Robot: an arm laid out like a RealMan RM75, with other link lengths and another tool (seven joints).
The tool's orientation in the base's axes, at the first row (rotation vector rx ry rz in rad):
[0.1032 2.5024 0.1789]
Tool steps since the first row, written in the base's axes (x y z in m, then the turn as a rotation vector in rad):
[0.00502 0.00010 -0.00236 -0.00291 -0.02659 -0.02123]
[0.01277 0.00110 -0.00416 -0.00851 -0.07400 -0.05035]
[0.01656 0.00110 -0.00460 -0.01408 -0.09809 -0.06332]
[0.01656 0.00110 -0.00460 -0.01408 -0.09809 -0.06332]
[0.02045 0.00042 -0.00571 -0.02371 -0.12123 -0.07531]
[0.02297 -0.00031 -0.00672 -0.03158 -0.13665 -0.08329]
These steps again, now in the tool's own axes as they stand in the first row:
[-0.00265 -0.00010 0.00487 0.01162 -0.02960 0.01246]
[-0.00772 0.00086 0.01101 0.02758 -0.08105 0.02745]
[-0.01052 0.00091 0.01361 0.03682 -0.10700 0.03200]
[-0.01052 0.00091 0.01361 0.03682 -0.10700 0.03200]
[-0.01308 0.00020 0.01673 0.04887 -0.13200 0.03345]
[-0.01460 -0.00060 0.01895 0.05806 -0.14870 0.03355]

